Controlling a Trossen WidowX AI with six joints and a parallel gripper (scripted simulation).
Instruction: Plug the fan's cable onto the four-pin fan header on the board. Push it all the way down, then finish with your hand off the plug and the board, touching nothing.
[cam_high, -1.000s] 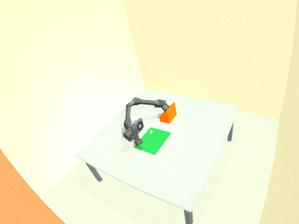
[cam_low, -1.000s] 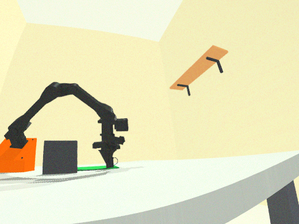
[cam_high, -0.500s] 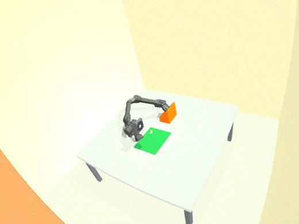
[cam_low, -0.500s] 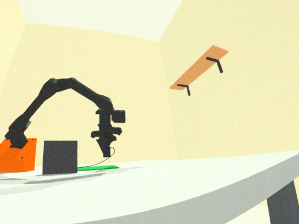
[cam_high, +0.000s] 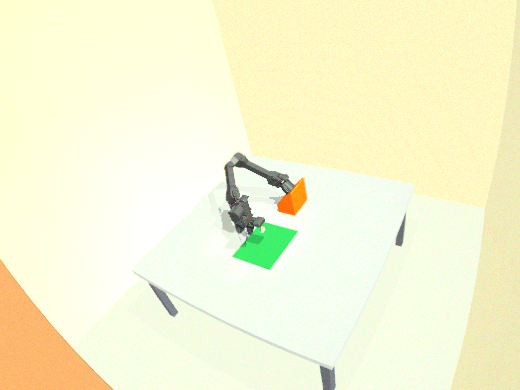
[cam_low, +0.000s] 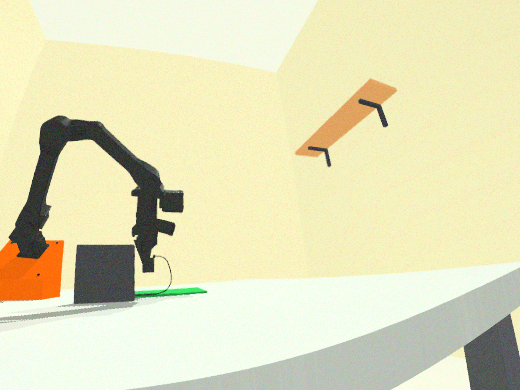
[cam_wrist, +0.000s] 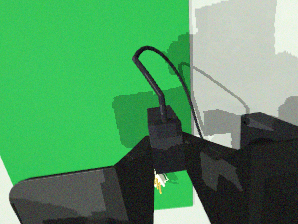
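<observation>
Right now the white four-pin header is 80 mm behind my gripper tip and 70 mm below it. Round my gripper tip: green board 90 mm below, 80 mm to the left; dark fan plug 10 mm ahead, 10 mm above; dark square fan 120 mm to the right, 60 mm behind, 10 mm below.
</observation>
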